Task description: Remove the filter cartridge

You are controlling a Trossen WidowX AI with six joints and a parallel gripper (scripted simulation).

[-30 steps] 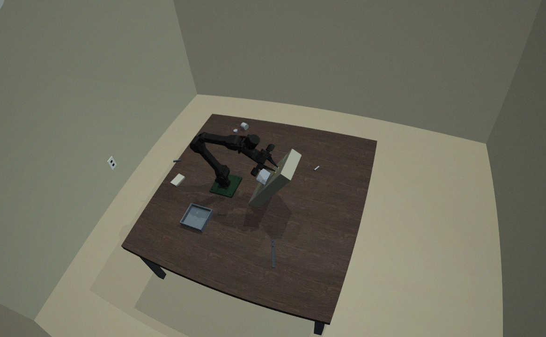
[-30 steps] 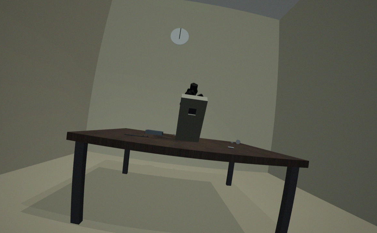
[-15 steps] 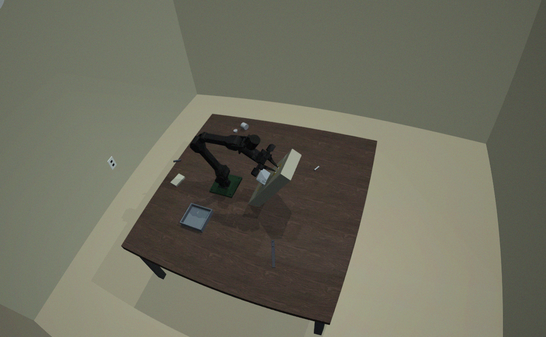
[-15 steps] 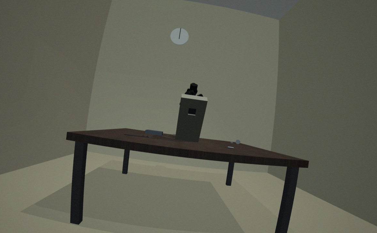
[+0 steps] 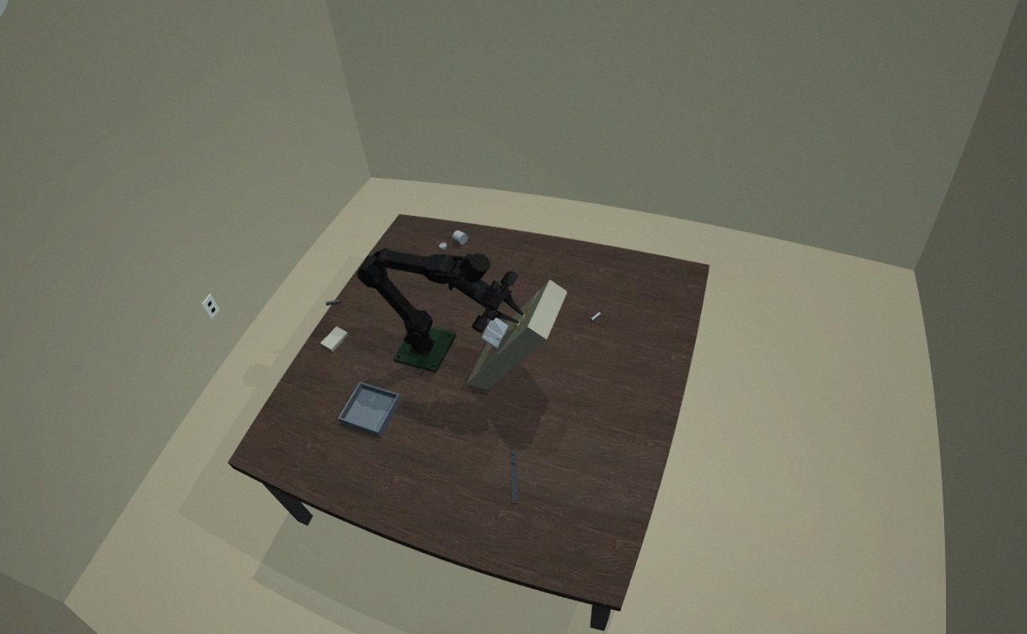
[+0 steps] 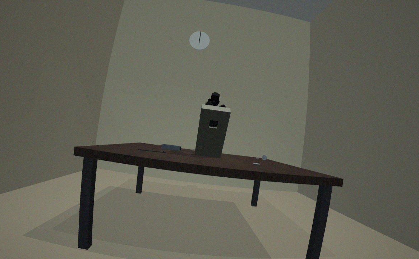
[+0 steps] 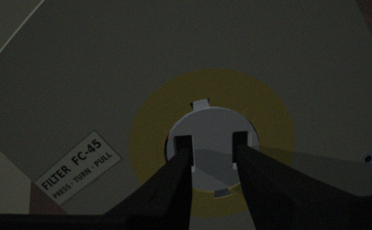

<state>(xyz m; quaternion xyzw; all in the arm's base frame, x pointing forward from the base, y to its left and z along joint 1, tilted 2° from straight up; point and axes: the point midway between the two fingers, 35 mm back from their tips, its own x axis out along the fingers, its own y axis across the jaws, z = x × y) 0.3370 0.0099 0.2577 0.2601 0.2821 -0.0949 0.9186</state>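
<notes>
Right now my gripper tip is 2 cm short of the filter cartridge and 1 cm above it. Also, from my gripper tip: tray (42 cm behind, 28 cm to the right, 24 cm below); short pin (14 cm ahead, 28 cm to the left, 25 cm below); beige service panel (3 cm behind, 8 cm below).
</notes>
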